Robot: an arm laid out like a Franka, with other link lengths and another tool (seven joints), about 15 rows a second.
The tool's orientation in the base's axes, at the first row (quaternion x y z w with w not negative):
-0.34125 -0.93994 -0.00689 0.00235
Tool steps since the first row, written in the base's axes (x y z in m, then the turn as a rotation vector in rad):
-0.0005 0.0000 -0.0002 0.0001 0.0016 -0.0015
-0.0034 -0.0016 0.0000 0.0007 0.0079 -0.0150
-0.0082 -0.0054 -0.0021 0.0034 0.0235 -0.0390
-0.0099 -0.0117 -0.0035 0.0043 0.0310 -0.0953
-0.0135 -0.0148 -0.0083 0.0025 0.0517 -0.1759
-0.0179 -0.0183 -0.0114 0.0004 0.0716 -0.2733
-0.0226 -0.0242 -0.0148 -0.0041 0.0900 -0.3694
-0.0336 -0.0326 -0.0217 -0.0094 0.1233 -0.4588
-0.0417 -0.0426 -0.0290 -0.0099 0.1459 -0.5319
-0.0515 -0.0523 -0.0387 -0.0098 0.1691 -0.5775
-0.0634 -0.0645 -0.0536 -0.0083 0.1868 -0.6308
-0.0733 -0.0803 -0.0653 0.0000 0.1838 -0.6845
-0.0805 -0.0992 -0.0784 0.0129 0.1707 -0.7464
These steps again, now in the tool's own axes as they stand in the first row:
0.0004 -0.0003 0.0002 0.0009 0.0013 0.0015
0.0016 -0.0034 0.0000 0.0044 0.0063 0.0151
0.0028 -0.0094 0.0020 0.0121 0.0198 0.0393
0.0001 -0.0154 0.0033 0.0157 0.0255 0.0957
0.0008 -0.0201 0.0081 0.0296 0.0393 0.1766
0.0019 -0.0256 0.0111 0.0431 0.0521 0.2743
0.0017 -0.0332 0.0144 0.0575 0.0622 0.3707
0.0047 -0.0468 0.0212 0.0821 0.0833 0.4605
0.0044 -0.0598 0.0284 0.0963 0.0995 0.5340
0.0056 -0.0736 0.0379 0.1107 0.1169 0.5799
0.0068 -0.0908 0.0526 0.1204 0.1308 0.6334
0.0041 -0.1094 0.0641 0.1117 0.1332 0.6871
-0.0026 -0.1286 0.0769 0.0928 0.1307 0.7488

